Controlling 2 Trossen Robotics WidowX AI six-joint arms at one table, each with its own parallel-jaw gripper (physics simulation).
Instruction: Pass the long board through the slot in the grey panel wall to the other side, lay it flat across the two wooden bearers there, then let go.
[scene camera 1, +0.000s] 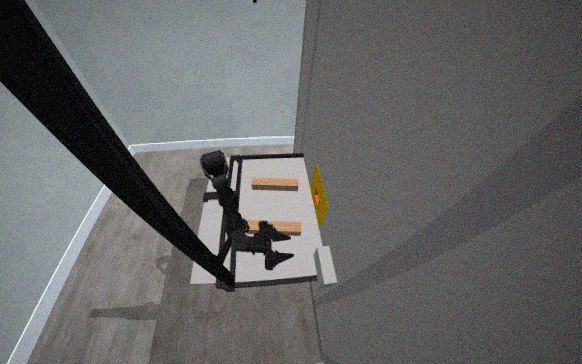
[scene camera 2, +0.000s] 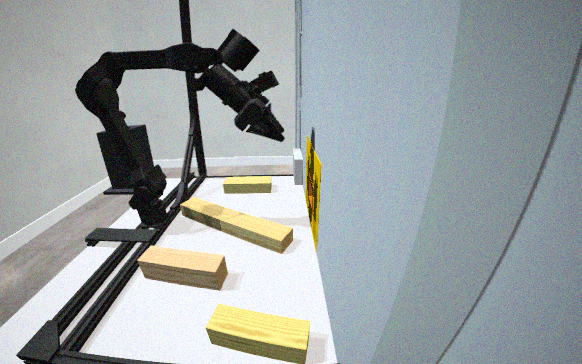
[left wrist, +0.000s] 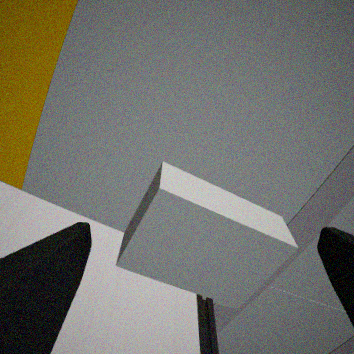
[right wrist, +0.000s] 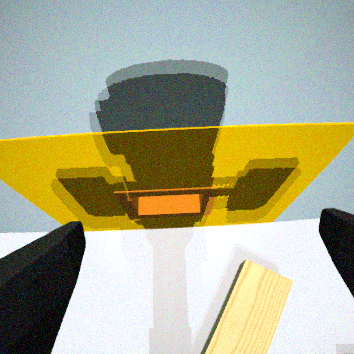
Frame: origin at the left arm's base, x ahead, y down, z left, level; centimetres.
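Seen in the pictures: left gripper, fingertip midpoint: (scene camera 1: 292, 246) (left wrist: 206, 236); right gripper, fingertip midpoint: (scene camera 2: 283, 135) (right wrist: 203, 226); right arm's base at its link origin: (scene camera 2: 154, 221).
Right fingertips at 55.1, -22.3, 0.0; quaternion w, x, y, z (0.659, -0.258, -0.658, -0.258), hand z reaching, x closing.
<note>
Offsets run from my right fingertips to a thing's top centre, as dx, dy, dz. "spot": to the spot under its first point.
The long board @(+14.4, +20.4, +0.0) (scene camera 2: 235, 224) (right wrist: 250, 310) lies slanted on the table in scene camera 2, one end towards the grey panel wall (scene camera 1: 425, 150) (scene camera 2: 370, 150) (left wrist: 200, 100) (right wrist: 290, 60). The slot @(spot: -7.6, +17.9, -1.9) (right wrist: 169, 205) shows an orange rim inside a yellow plate. Two wooden bearers, a far one @(-31.7, +19.5, +12.7) (scene camera 1: 274, 182) and a near one @(spot: -24.4, +19.5, -15.5) (scene camera 1: 294, 228), lie parallel across the wall in scene camera 1. My left gripper (scene camera 1: 291, 246) (left wrist: 206, 236) is open and empty above the table beside the near bearer, partly covering it. My right gripper (scene camera 2: 282, 136) (right wrist: 203, 226) is open and empty, high above the board, facing the plate.
A pale block (scene camera 1: 327, 265) (scene camera 2: 298, 167) (left wrist: 220, 205) stands against the wall. Scene camera 2 also shows a small far wooden block @(+12.9, +20.4, -23.8) (scene camera 2: 247, 186), a brown block @(+20.6, +19.2, +17.8) (scene camera 2: 182, 267) and a near yellow block @(+4.2, +19.8, +31.3) (scene camera 2: 257, 332). Dark frame rails run along the table.
</note>
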